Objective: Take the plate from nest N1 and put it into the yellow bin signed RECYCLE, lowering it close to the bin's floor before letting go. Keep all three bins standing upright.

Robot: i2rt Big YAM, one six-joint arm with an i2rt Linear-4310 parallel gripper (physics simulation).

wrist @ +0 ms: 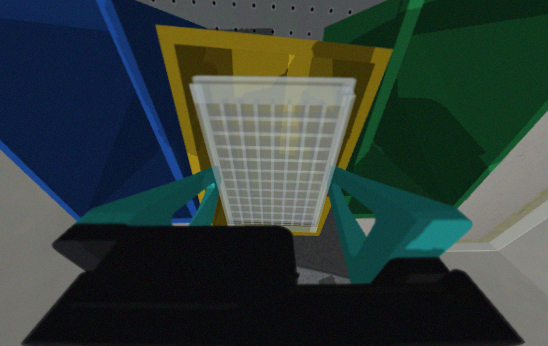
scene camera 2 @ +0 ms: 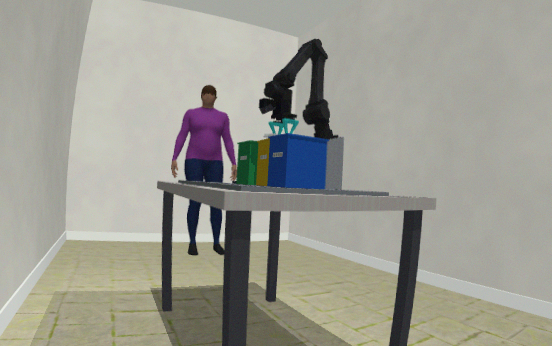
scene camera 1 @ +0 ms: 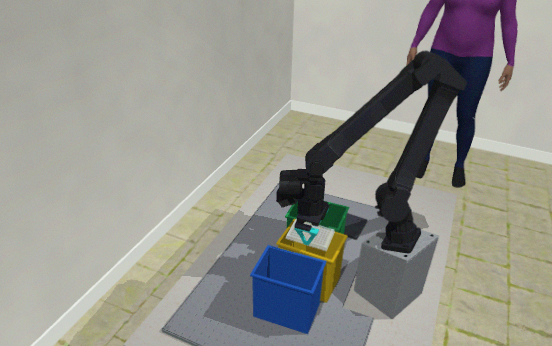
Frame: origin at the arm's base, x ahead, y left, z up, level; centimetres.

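Seen in the pictures: gripper, between the fingertips: (wrist: 273,172) (scene camera 1: 310,235); arm's base, origin of its link: (scene camera 1: 401,240).
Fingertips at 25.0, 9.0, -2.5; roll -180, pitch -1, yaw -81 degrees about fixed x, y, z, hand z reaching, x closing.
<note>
Pixels of each thing's top centre, then the offset from my fingertips to it, as dx, dy, dz. Level surfaces: height alone.
- yellow bin, centre of its top: (wrist: 269,171) (scene camera 1: 312,239) (scene camera 2: 283,141) -0.7, +0.2, -1.0
- blue bin, centre of its top: (wrist: 85,149) (scene camera 1: 289,267) (scene camera 2: 298,138) -0.5, +14.4, -1.0
- green bin, centre of its top: (wrist: 442,143) (scene camera 1: 317,211) (scene camera 2: 262,143) +3.9, -12.9, -1.0
- dark grey perforated board, height of its surface: dz -19.0
The clear, gridded plate (scene camera 1: 322,239) (scene camera 2: 269,135) (wrist: 275,150) is level between the teal fingers of my gripper (scene camera 1: 306,236) (scene camera 2: 283,127) (wrist: 273,172), which is shut on its two long sides. The plate hangs just above the rim of the yellow bin (scene camera 1: 336,277) (scene camera 2: 262,162) (wrist: 275,42), and in the wrist view it lies mostly within the bin's outline. The yellow bin stands upright between the blue bin (scene camera 1: 287,302) (scene camera 2: 305,162) (wrist: 50,100) and the green bin (scene camera 1: 334,216) (scene camera 2: 247,165) (wrist: 450,115), both upright. The bins' signs are too small to read. Nest N1 cannot be made out.
The blue and green bins stand close on either side of the yellow one. The arm's grey pedestal (scene camera 1: 390,282) (scene camera 2: 335,162) stands near the bins. A dark grey perforated board (scene camera 1: 195,320) lies under the bins on the table (scene camera 2: 330,202). A person (scene camera 1: 465,30) (scene camera 2: 207,132) stands behind.
</note>
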